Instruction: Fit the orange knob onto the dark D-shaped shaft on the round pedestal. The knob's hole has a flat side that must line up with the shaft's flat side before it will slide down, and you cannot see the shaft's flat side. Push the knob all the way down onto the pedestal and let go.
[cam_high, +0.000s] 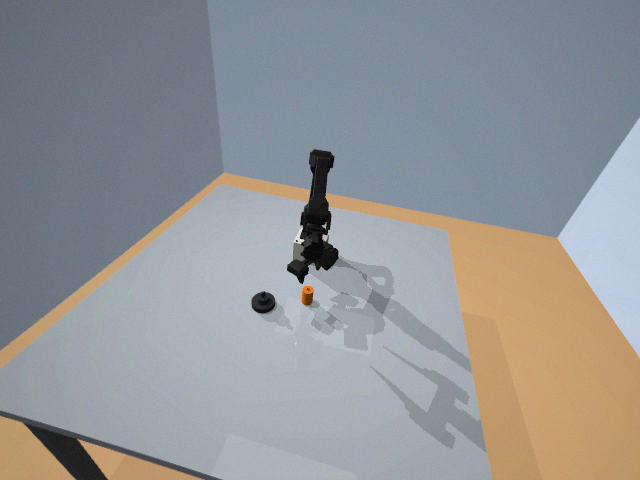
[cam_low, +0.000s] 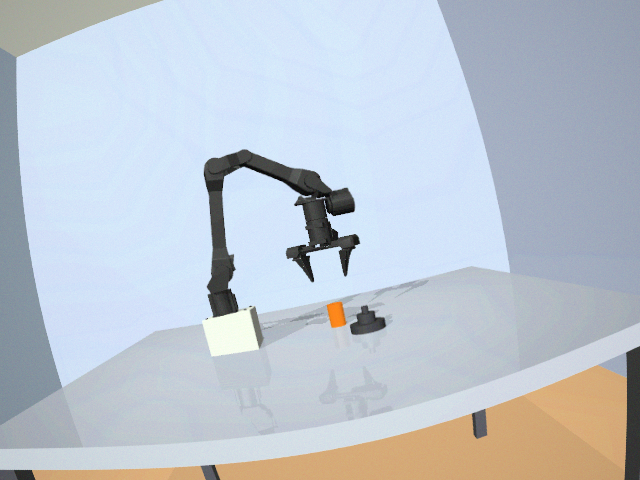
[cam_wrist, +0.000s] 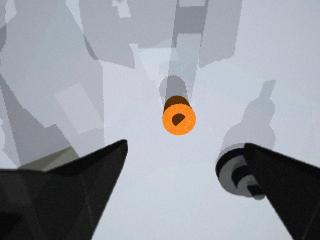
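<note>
My gripper tip is now 10 cm above the orange knob. The rest, counted from my gripper tip: dark round pedestal 15 cm to the right, 9 cm below, 5 cm ahead.
</note>
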